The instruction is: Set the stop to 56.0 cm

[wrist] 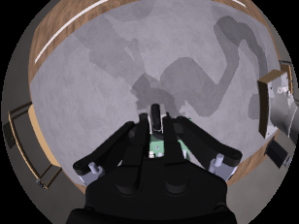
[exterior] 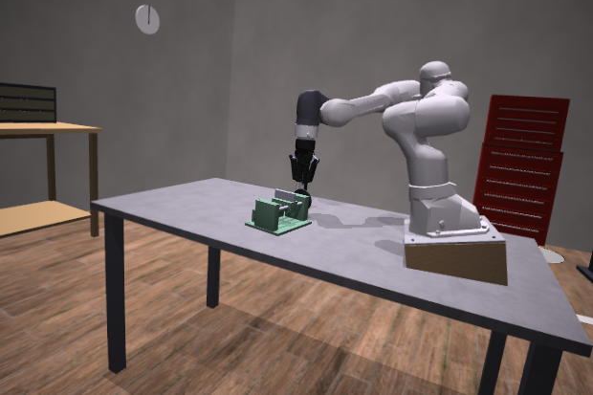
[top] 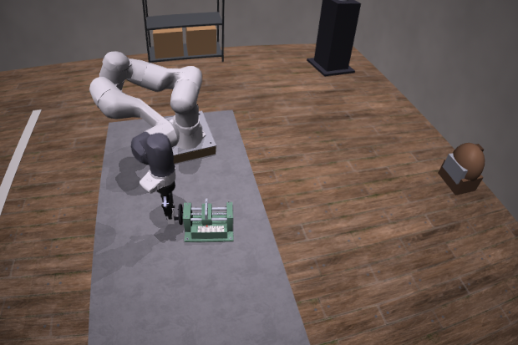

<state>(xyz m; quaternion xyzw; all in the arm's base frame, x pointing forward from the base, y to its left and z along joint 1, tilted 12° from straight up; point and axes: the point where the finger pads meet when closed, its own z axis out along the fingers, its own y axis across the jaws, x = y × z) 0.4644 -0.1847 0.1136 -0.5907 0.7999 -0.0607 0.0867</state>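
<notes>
The stop carriage lies 14 cm to the left of my hand, 3 cm ahead of it and 1 cm below it. Round my hand: black handwheel: 2 cm to the left, 2 cm below.
</notes>
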